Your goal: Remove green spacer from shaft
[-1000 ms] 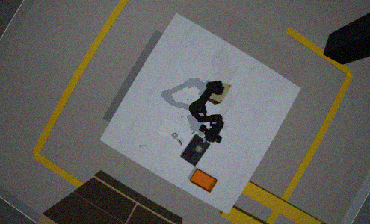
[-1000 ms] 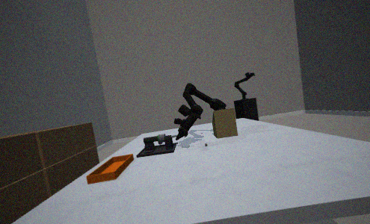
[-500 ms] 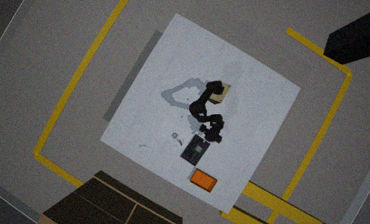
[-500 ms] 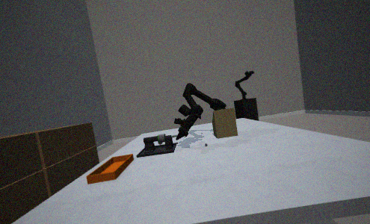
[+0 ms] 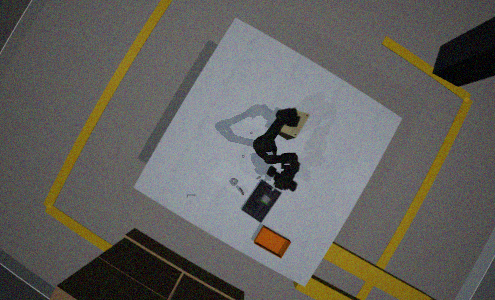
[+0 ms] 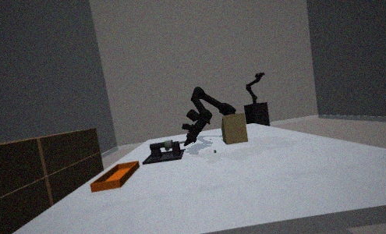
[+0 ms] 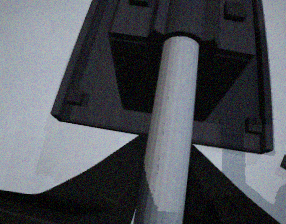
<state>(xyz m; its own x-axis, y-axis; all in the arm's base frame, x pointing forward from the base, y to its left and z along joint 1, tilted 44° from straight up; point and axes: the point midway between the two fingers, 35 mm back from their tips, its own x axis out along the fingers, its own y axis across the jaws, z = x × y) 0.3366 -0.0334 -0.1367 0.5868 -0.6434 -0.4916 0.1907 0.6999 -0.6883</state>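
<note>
My gripper tip is now 4 cm short of the grey shaft, 1 cm to the left of it and 2 cm below it. From my gripper tip the other things lie so: orange tray (34 cm ahead, 14 cm to the left, 5 cm below).
</note>
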